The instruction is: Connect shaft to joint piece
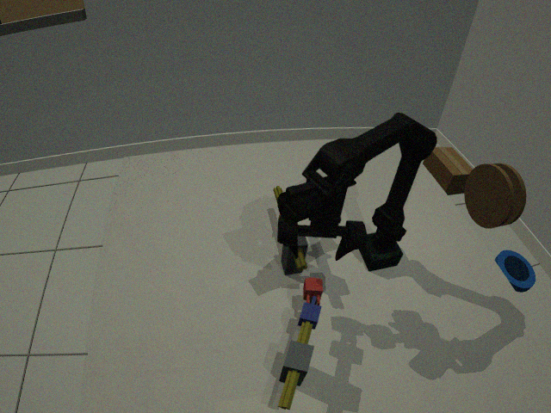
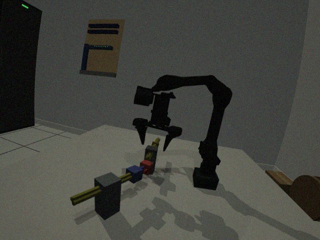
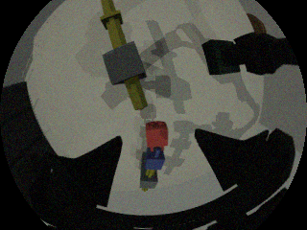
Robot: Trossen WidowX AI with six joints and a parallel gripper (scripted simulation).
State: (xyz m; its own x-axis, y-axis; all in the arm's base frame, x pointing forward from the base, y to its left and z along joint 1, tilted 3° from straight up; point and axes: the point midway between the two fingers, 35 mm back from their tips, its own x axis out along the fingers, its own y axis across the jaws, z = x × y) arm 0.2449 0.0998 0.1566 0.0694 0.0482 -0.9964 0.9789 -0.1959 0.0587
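Right now my gripper tip is 7 cm above the red joint piece, 5 cm to the right of it and 1 cm short of it.
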